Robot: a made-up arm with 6 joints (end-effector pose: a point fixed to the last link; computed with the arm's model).
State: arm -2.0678 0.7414 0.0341 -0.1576 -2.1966 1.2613
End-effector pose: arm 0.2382 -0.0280 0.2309 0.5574 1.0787 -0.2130
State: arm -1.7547 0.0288 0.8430 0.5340 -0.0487 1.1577
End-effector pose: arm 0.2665 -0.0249 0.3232 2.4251 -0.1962 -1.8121
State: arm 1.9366 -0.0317 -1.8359 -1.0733 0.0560 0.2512
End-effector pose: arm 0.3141 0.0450 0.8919 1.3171 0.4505 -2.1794
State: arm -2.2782 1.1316 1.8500 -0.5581 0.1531 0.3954
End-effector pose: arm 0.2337 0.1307 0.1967 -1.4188 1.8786 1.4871
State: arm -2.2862 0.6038 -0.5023 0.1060 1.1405 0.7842
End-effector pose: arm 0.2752 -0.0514 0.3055 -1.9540 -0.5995 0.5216
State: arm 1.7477 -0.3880 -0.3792 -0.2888 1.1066 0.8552
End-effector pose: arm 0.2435 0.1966 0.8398 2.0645 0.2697 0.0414
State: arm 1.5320 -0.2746 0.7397 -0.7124 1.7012 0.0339
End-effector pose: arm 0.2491 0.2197 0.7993 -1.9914 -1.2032 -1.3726
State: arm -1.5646 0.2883 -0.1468 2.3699 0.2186 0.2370
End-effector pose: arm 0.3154 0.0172 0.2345 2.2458 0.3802 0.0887
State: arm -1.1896 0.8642 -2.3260 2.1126 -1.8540 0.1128
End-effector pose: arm 0.3829 0.3402 0.4514 -2.0186 2.1178 -0.6574
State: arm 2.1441 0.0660 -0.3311 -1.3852 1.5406 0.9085
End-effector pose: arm 0.3245 -0.0215 0.8831 -2.2883 0.5939 -0.0850
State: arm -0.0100 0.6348 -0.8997 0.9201 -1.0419 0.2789
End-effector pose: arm 0.3398 0.3655 0.7372 -2.2129 -0.1655 -0.8740
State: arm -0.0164 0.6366 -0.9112 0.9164 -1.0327 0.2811
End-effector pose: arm 0.3402 0.3663 0.7364 -2.2052 -0.1617 -0.8891
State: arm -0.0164 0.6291 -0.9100 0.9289 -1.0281 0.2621
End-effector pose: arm 0.3412 0.3655 0.7334 -2.1974 -0.1651 -0.8788
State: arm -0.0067 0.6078 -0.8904 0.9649 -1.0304 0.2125
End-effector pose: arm 0.3433 0.3625 0.7274 -2.1884 -0.1773 -0.8315
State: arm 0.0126 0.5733 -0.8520 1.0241 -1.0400 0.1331
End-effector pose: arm 0.3458 0.3575 0.7186 -2.1756 -0.1976 -0.7479
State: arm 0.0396 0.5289 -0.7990 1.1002 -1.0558 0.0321
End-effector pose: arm 0.3481 0.3512 0.7078 -2.1552 -0.2223 -0.6372
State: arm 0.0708 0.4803 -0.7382 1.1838 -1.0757 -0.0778
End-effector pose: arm 0.3493 0.3448 0.6965 -2.1265 -0.2474 -0.5146
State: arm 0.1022 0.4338 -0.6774 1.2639 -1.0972 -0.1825
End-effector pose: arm 0.3494 0.3391 0.6862 -2.0927 -0.2701 -0.3967
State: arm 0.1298 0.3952 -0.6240 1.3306 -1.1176 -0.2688
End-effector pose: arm 0.3487 0.3347 0.6783 -2.0609 -0.2889 -0.2975
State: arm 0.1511 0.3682 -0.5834 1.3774 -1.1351 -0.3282
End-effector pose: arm 0.3477 0.3317 0.6736 -2.0377 -0.3029 -0.2253
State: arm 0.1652 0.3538 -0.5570 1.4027 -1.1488 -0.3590
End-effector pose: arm 0.3469 0.3300 0.6719 -2.0266 -0.3131 -0.1815
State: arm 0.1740 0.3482 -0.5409 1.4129 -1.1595 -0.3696
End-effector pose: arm 0.3462 0.3291 0.6722 -2.0249 -0.3207 -0.1574
